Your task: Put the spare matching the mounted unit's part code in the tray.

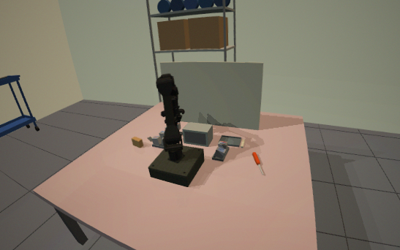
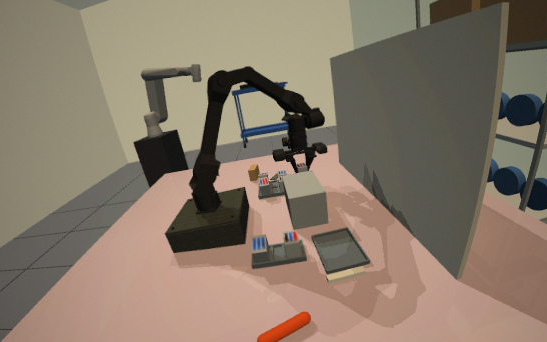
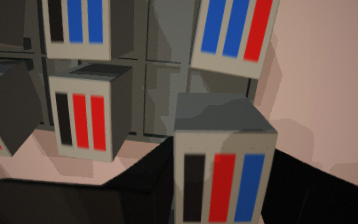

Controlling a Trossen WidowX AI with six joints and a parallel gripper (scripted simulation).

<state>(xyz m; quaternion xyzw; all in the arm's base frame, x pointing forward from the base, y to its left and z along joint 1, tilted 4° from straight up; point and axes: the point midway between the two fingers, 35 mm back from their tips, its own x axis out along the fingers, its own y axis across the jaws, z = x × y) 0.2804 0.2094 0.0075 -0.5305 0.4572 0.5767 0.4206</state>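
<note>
Right now my gripper tip is 80 mm short of the dark flat tray, 350 mm to the left of it and 50 mm above it. The rest, counted from my gripper tip: small brown block 220 mm behind, 160 mm to the left, 30 mm below; upright grey panel 230 mm ahead, 120 mm to the right, 170 mm above; mounted unit 150 mm to the right, 10 mm below.
</note>
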